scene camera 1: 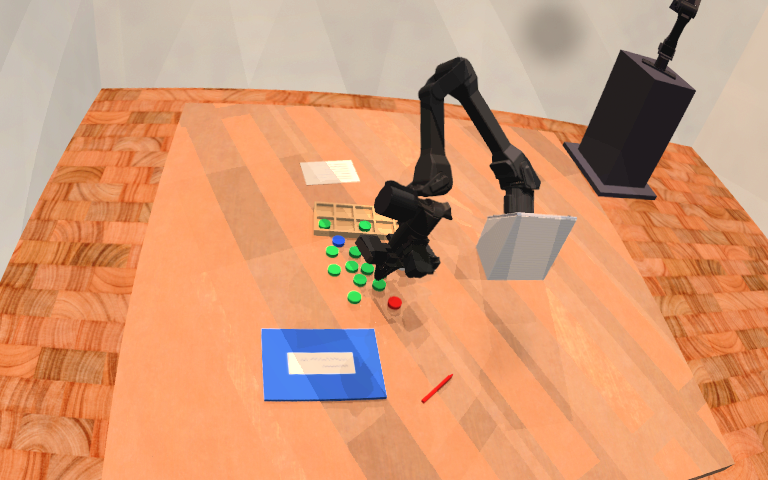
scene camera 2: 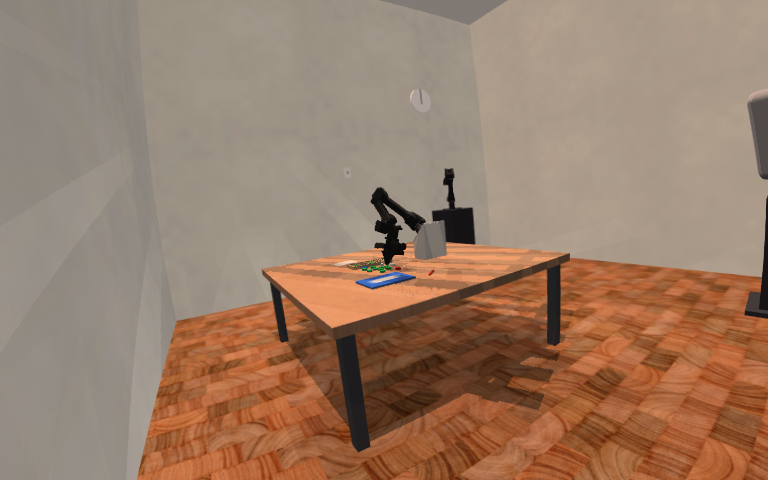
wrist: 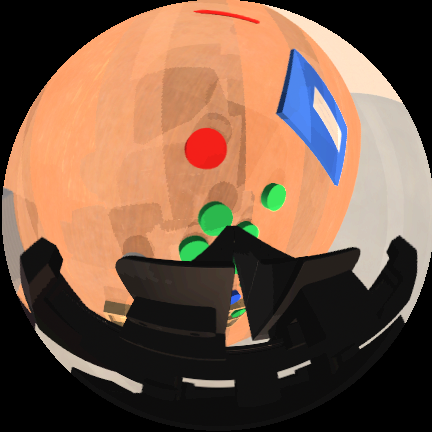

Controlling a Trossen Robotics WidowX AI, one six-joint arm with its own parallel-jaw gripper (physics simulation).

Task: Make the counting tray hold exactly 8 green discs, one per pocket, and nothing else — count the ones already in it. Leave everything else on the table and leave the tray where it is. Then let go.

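The tan counting tray is partly hidden by the arm in scene view 1. Two of its front pockets show green discs, one at the left end and one further right; its right part is hidden. Several loose green discs lie in front of it, including a near one and a right one. My gripper is shut and empty, fingertips down, low over the loose discs beside the right one. The fingers hide some discs in the wrist view.
A blue disc lies before the tray. A red disc lies near the green ones. A grey piece shows partly behind the left finger. A blue folder, red pen and white paper lie further off.
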